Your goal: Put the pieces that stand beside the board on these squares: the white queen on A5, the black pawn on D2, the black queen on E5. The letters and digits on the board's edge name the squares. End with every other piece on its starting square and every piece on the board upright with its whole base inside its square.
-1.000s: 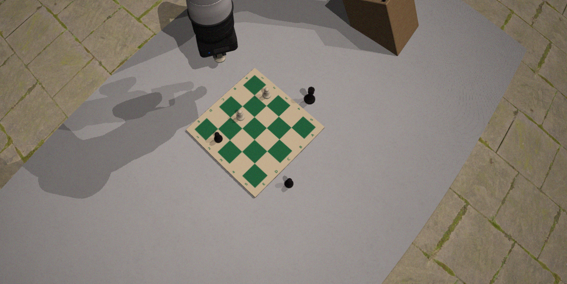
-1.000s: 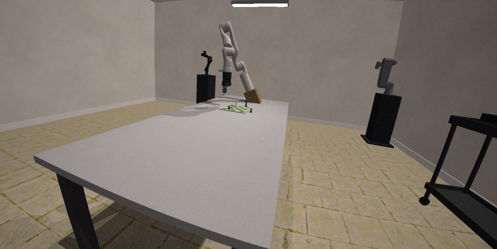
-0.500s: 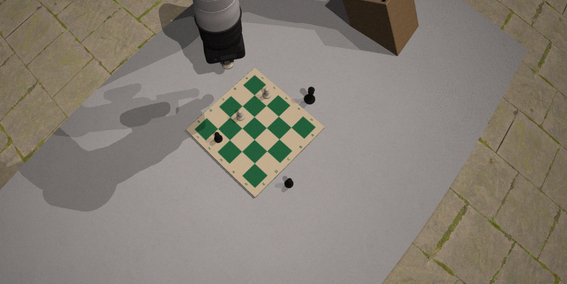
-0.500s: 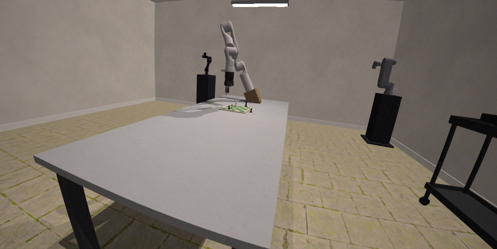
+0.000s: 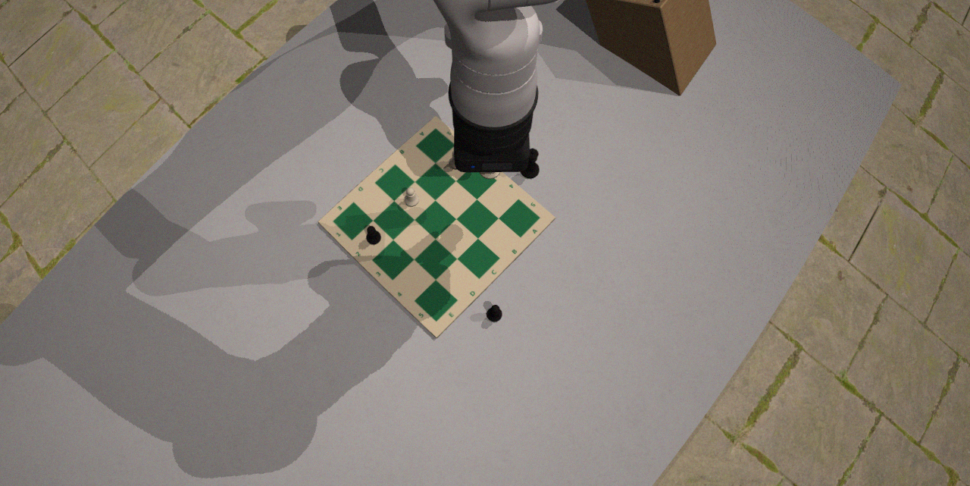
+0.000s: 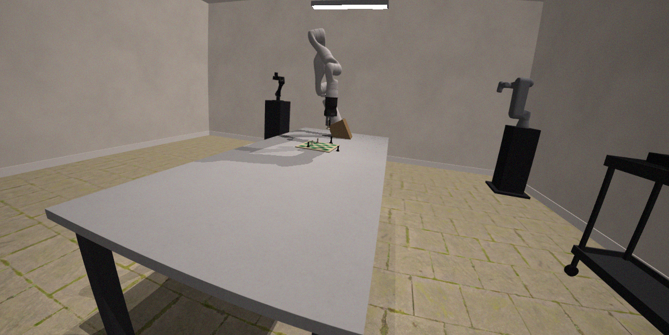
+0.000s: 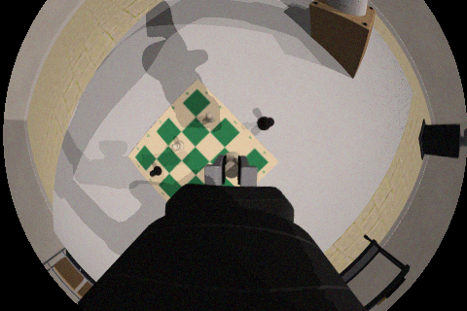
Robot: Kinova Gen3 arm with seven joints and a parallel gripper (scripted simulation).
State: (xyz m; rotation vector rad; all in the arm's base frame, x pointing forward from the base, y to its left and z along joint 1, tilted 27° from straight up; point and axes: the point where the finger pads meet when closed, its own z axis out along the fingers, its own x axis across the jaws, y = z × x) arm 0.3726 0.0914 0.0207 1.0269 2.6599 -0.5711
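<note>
Now: the black queen 12 cm below my hand and 8 cm behind it. From my hand the other things lie so: chessboard 14 cm below, 6 cm ahead, 3 cm to the right; white queen 1 cm below.
</note>
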